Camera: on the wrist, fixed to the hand. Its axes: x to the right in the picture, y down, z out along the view.
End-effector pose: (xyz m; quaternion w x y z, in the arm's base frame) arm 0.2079 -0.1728 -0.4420 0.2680 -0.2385 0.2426 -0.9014
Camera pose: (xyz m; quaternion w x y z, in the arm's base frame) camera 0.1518 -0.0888 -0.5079 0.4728 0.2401 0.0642 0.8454
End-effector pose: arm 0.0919 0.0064 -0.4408 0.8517 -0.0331 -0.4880 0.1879
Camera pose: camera 0.1833 -0.0320 -0.5095 0.7563 0.3896 -0.2679 -0.4523
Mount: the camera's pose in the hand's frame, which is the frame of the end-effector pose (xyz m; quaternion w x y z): -0.0284 -0.0454 -0.1081 0.6770 0.0858 0.0827 -0.7263
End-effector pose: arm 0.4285 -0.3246 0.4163 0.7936 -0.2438 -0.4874 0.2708
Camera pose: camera 0.5244 -0.3902 0.3837 0.7951 0.2346 -0.4181 -0.3714
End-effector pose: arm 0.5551 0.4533 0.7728 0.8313 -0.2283 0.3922 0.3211
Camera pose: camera 0.5190 0.3437 0.7377 0.7831 -0.3946 0.1960 -0.4389
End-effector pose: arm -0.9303 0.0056 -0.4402 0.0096 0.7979 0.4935 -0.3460
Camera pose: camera -0.9155 0.0453 -0.3272 0.3541 -0.2112 -0.8847 0.2176
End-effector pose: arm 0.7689 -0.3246 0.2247 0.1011 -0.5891 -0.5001 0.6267
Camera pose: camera 0.8468 -0.2683 0.2976 0.6155 -0.0787 -0.7042 0.3450
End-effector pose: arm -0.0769 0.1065 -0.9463 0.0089 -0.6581 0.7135 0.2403
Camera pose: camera 0.0025 0.0939 -0.8564 0.1780 -0.9828 0.0264 0.0406
